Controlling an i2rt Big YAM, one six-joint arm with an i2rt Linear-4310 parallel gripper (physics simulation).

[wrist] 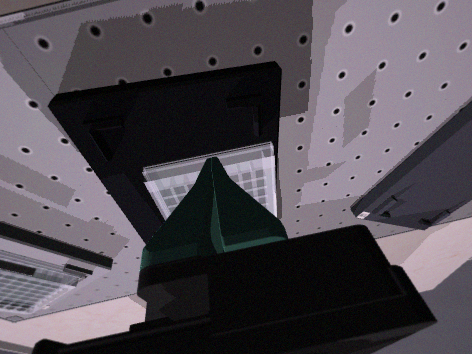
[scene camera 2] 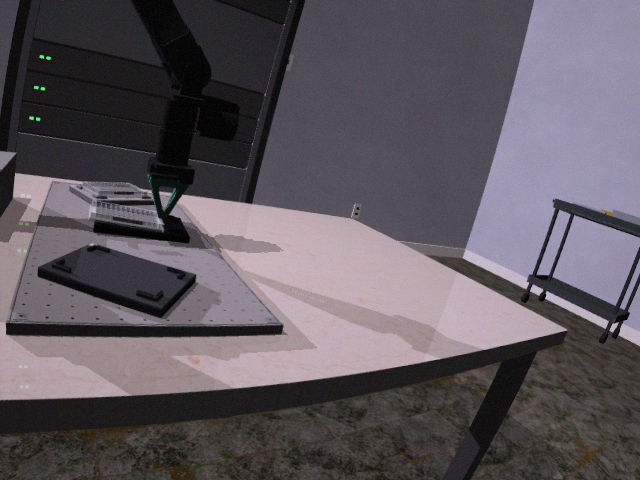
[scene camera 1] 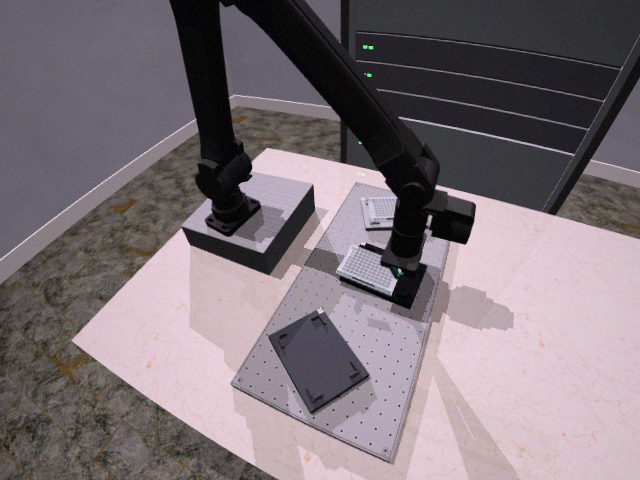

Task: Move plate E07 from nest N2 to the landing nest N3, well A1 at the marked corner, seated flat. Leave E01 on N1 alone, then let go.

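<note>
Plate E07, clear-white with a well grid, lies on dark nest N2. It is shifted toward the arm's base side and looks slightly tilted; the nest's other end is bare, with its corner posts showing. My gripper is shut and empty, fingers pointing down, tips at the plate's exposed short edge; whether they touch it is unclear. Landing nest N3 holds no plate; a white mark is at one corner.
Plate E01 sits on nest N1 behind N2, partly hidden by the arm in scene camera 1. The nests stand on a perforated board. The arm's base block is beside it.
</note>
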